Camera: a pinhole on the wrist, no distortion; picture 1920 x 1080 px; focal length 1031.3 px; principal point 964.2 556.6 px. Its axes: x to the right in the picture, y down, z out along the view. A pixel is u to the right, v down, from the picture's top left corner.
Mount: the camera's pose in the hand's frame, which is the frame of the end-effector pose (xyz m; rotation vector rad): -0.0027 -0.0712 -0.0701 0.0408 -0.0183 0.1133
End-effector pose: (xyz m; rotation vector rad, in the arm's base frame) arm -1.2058 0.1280 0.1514 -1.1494 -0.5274 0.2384
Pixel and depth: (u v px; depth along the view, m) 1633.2 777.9 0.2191
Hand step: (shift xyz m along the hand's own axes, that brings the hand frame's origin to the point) 0.1297 -0.0177 0.1536
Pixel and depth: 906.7 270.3 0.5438
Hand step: -0.0244 -0.2472 0.4665
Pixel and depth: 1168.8 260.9 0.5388
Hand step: 0.1124 -0.2350 0.4642
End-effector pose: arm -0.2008 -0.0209 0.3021 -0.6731 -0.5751 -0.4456
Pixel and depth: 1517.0 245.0 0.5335
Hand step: 0.2912 -0.2213 0.4624
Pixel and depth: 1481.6 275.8 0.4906
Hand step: 0.2491 -0.1966 0.4198
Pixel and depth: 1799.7 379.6 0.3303
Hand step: 0.2643 -0.1111 0.2631
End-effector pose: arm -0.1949 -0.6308 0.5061 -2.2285 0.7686 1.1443
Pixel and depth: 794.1 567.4 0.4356
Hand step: -0.0815 -0.0929 0.3638
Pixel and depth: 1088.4 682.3 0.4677
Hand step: 0.0393 -0.0278 0.4006
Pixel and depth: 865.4 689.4 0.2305
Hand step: -0.0317 -0.0538 0.1609
